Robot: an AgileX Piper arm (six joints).
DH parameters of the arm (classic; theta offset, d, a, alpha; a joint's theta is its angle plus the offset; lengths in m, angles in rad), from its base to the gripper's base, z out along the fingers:
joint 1: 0 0.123 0 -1.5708
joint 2: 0.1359 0 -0.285 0
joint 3: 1.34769 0 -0.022 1.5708
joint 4: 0 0.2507 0 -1.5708
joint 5: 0 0 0 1.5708
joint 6: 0 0.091 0 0
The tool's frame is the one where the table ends.
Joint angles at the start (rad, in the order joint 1, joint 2, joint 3, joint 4, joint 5, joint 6):
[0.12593 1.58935 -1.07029 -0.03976 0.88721 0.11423]
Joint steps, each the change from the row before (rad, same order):
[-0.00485 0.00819 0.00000 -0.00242 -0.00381 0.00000]
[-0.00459 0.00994 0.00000 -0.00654 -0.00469 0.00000]
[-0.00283 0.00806 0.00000 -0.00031 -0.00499 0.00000]
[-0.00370 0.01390 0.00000 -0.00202 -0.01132 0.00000]
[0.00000 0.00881 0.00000 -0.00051 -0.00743 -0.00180]
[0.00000 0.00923 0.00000 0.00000 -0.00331 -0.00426]
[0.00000 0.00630 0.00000 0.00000 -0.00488 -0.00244]
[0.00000 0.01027 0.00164 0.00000 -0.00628 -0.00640]
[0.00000 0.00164 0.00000 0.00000 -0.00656 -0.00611]
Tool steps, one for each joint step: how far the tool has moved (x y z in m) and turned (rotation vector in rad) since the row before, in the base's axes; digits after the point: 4 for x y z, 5 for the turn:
[0.0014 -0.0015 -0.0024 -0.00265 0.00409 -0.00369]
[0.0017 -0.0017 -0.0029 -0.00639 0.00453 -0.00158]
[0.0013 -0.0007 -0.0024 -0.00052 0.00304 -0.00247]
[0.0025 -0.0010 -0.0040 -0.00183 0.00240 -0.00229]
[0.0015 0.0002 -0.0026 -0.00086 0.00137 0.00232]
[0.0011 0.0001 -0.0028 -0.00157 0.00595 0.00429]
[0.0010 0.0001 -0.0019 -0.00060 0.00146 0.00260]
[0.0011 0.0001 -0.0035 -0.00191 0.00571 0.00652]
[0.0007 0.0001 -0.0004 -0.00068 -0.00478 0.00625]

